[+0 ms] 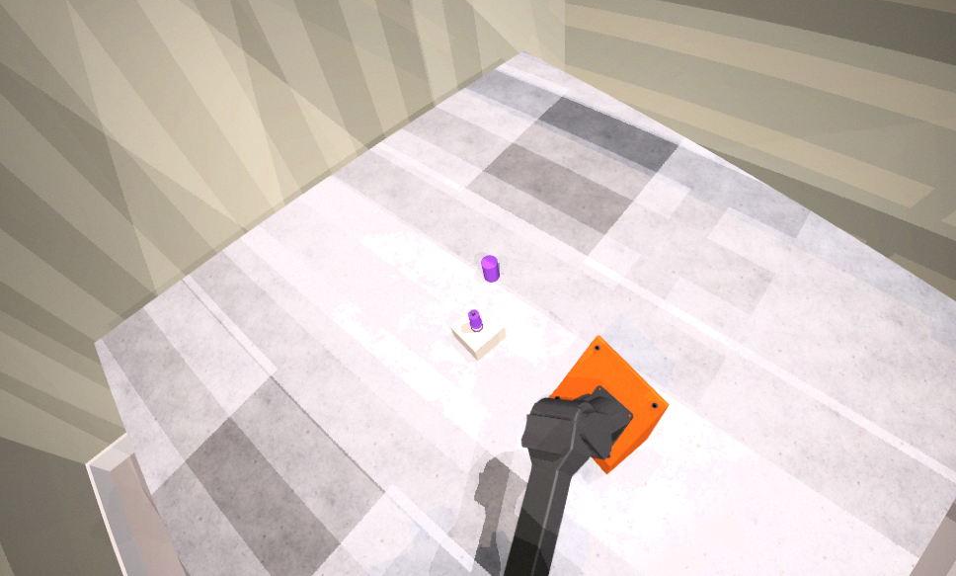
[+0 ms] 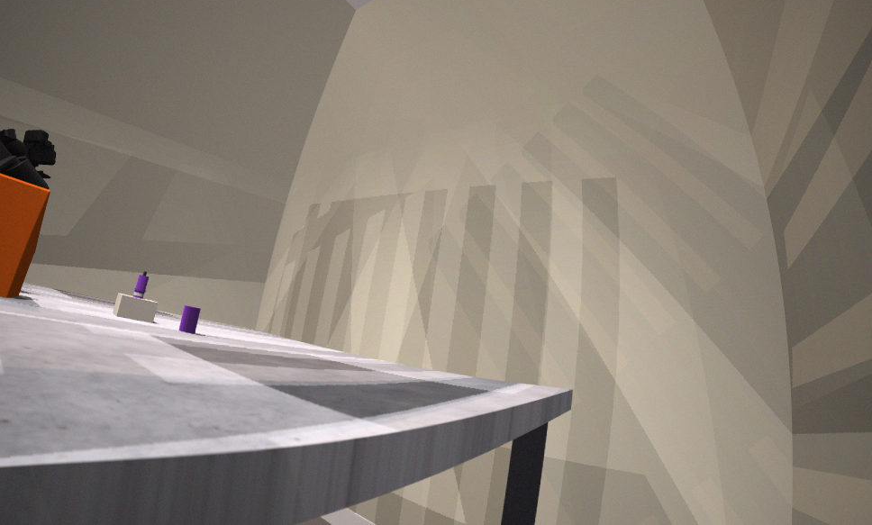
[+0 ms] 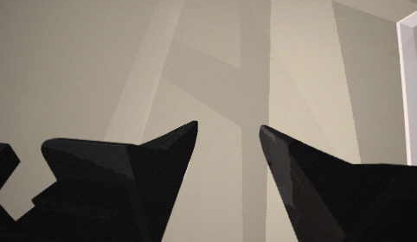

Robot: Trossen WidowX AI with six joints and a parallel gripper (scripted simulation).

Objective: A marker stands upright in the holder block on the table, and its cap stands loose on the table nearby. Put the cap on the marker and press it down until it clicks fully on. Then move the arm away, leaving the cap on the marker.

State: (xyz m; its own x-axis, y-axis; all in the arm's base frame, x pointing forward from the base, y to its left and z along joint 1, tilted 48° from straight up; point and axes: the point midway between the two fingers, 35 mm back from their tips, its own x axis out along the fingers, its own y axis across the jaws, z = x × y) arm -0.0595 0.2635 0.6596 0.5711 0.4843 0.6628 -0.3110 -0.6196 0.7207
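Right now my gripper tip is 780 mm to the left of the purple cap, 380 mm short of it and 340 mm above it. Also, from my gripper tip: holder block (670 mm to the right, 340 mm below, 290 mm ahead).
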